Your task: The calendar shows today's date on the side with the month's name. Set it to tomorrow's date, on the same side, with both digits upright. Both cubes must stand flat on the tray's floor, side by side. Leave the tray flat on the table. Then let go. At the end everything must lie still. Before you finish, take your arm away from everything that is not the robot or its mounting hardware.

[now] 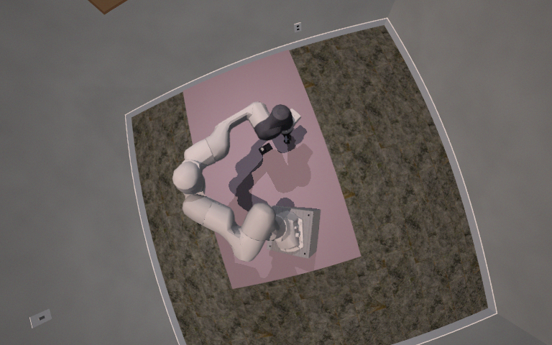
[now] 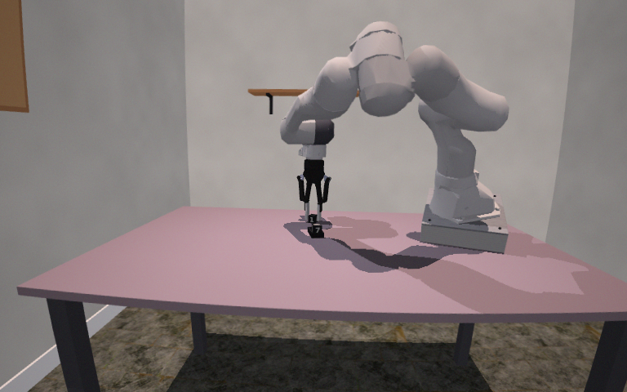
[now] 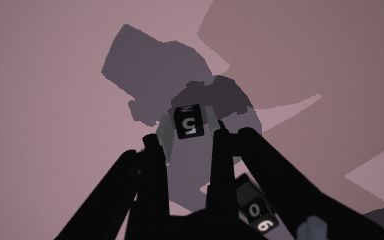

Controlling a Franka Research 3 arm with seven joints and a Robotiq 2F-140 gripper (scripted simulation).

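Right now the black digit cube is 3 cm below my hand. The rest, counted from my hand: black calendar tray: 3 cm behind, 15 cm to the left, 3 cm below.
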